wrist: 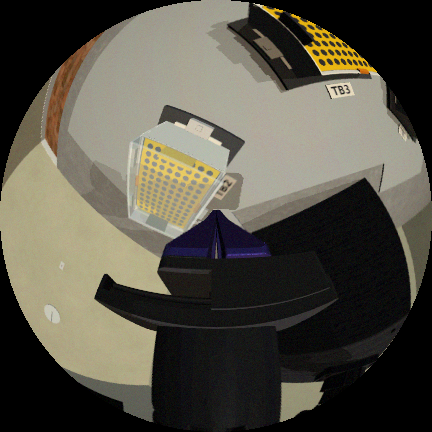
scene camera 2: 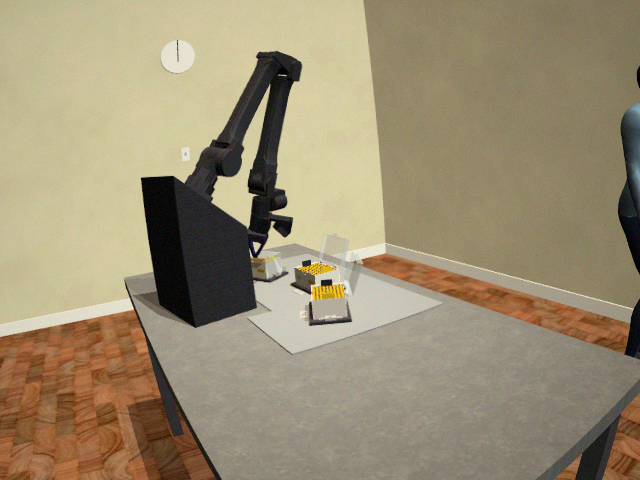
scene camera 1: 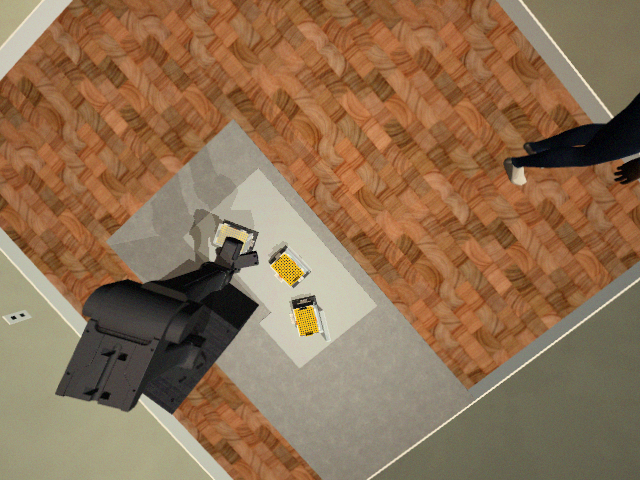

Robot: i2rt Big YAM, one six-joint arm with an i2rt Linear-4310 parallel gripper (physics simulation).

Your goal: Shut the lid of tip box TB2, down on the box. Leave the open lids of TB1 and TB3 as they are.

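Seen in the pictures: gripper, fingertip midpoint: (wrist: 215, 215) (scene camera 2: 255, 257); arm's base, origin of the base link: (scene camera 2: 193, 197).
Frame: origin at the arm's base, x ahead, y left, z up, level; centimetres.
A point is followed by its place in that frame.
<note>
Tip box TB2 (scene camera 1: 231, 232) {y 28.3, x 24.2, z -24.9 cm} (scene camera 2: 266, 271) {y 19.2, x 22.7, z -29.2 cm} (wrist: 175, 185) {y 23.1, x 23.8, z -24.8 cm} stands at the far end of the mat. Its clear lid is down over the yellow tip rack; I cannot tell whether it sits fully flush. My gripper (scene camera 2: 255, 255) {y 21.0, x 19.8, z -24.4 cm} (wrist: 215, 215) {y 21.0, x 19.8, z -24.4 cm} is shut and empty, its dark blue fingertips beside TB2 on the label side, near the top of the box. In scene camera 1 the arm hides the fingertips. TB3 (scene camera 1: 287, 268) (scene camera 2: 316, 276) (wrist: 340, 52) stands in the middle, its clear lid (scene camera 2: 334, 249) {y 5.9, x 41.7, z -22.2 cm} open and upright. TB1 (scene camera 1: 306, 319) (scene camera 2: 329, 308) is nearest scene camera 2, its lid (scene camera 1: 324, 325) {y -20.5, x 37.2, z -18.1 cm} open too.
A pale mat (scene camera 1: 336, 289) {y -15.1, x 46.4, z -32.6 cm} (scene camera 2: 392, 304) {y -22.4, x 46.1, z -32.6 cm} lies on the grey table (scene camera 1: 361, 387) {y -59.1, x 32.2, z -32.9 cm} (scene camera 2: 387, 392) {y -61.9, x 23.6, z -32.9 cm}. A tall black block (scene camera 2: 206, 263) {y -8.2, x 0.7, z -16.6 cm} (wrist: 330, 230) {y 7.2, x 9.7, z -26.8 cm} stands beside the mat, close to the arm. A person (scene camera 1: 573, 147) (scene camera 2: 631, 201) is at the right, off the table.
</note>
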